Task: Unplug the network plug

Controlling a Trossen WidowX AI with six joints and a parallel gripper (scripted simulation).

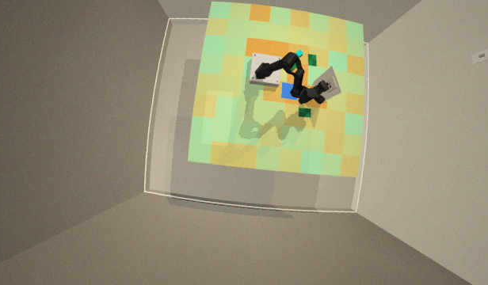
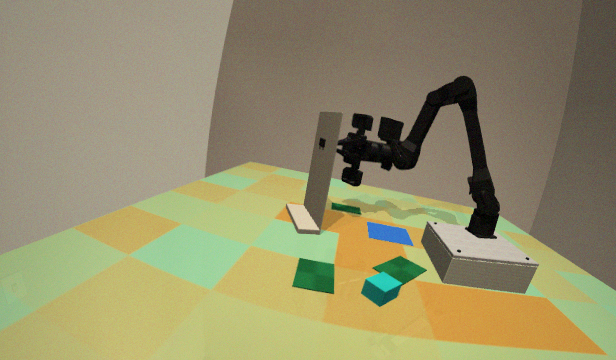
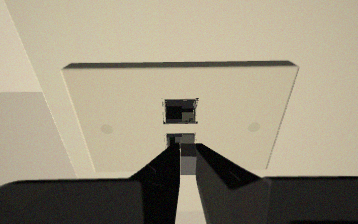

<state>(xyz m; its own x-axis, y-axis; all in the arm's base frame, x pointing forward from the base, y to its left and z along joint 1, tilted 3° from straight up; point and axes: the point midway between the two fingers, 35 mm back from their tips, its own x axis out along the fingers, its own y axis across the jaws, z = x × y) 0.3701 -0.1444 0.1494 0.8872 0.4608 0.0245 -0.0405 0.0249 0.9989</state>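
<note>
The blue marked square lies 200 mm below my gripper tip, 200 mm behind it and 20 mm to the left of it. Also, from my gripper tip: upright beige panel: 70 mm below, 30 mm ahead; then grey network plug: right at my gripper tip.
</note>
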